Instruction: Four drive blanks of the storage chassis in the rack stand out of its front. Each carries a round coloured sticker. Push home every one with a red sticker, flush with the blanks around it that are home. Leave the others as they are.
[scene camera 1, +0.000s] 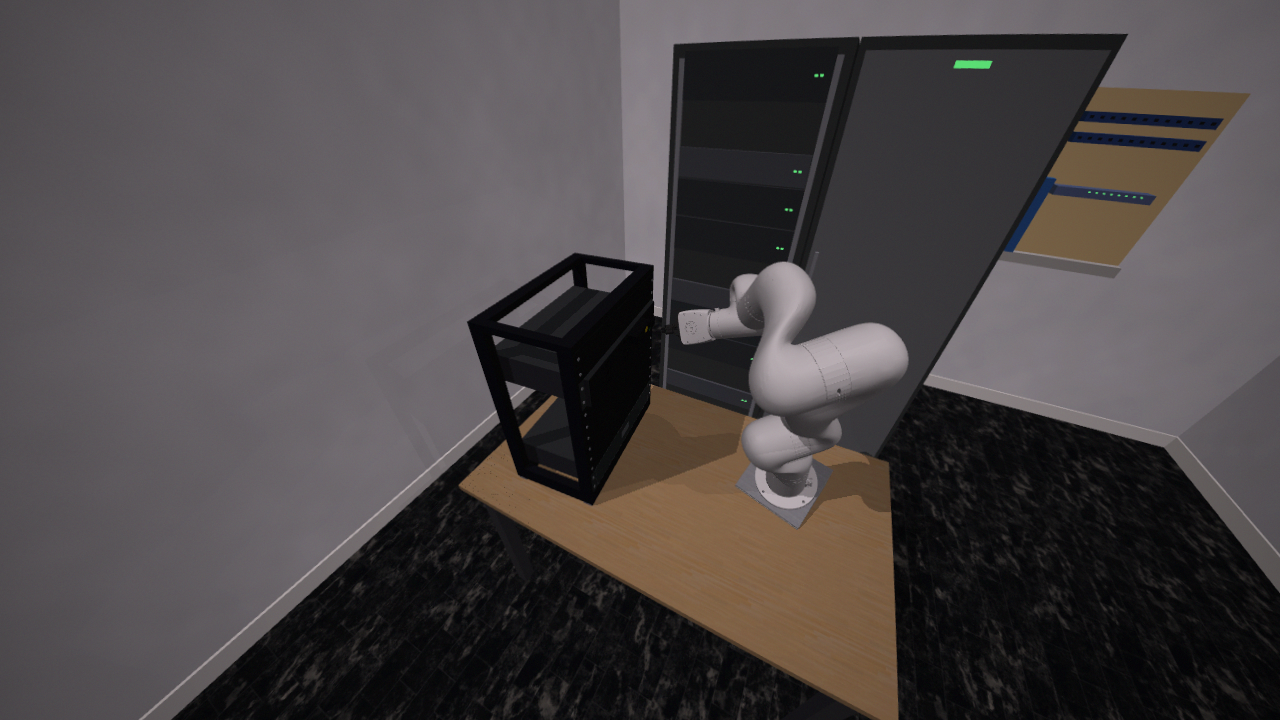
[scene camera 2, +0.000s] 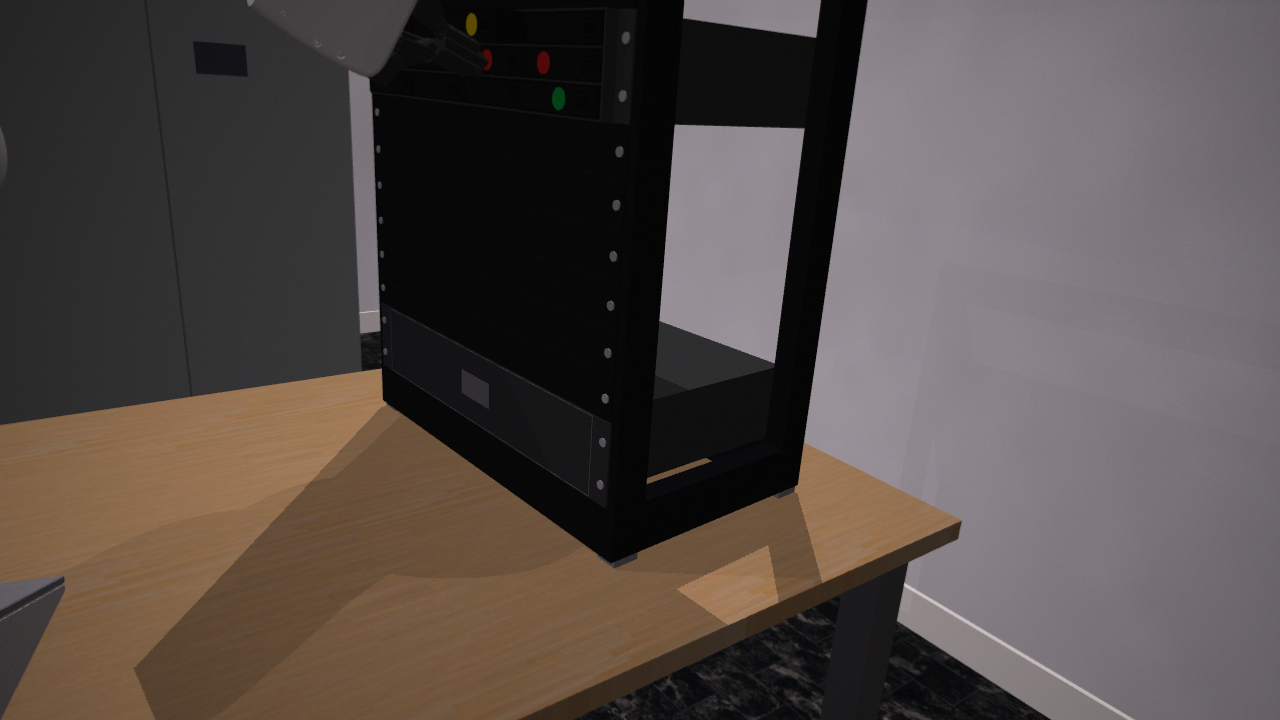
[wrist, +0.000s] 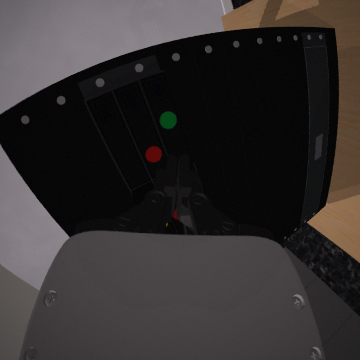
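Observation:
The storage chassis sits high in the black rack. One red sticker shows fully on a middle-row blank. A second red sticker, left of it in scene camera 2, is partly hidden by my fingers. A green sticker is on the row below, and a yellow sticker is on the row above. My gripper is shut and empty, its tips by the second red sticker; contact is unclear. How far each blank stands out is too dark to tell.
The rack stands on the wooden table, with a lighter panel low in its front. The arm's base is on the same table. A tall cabinet stands behind the table.

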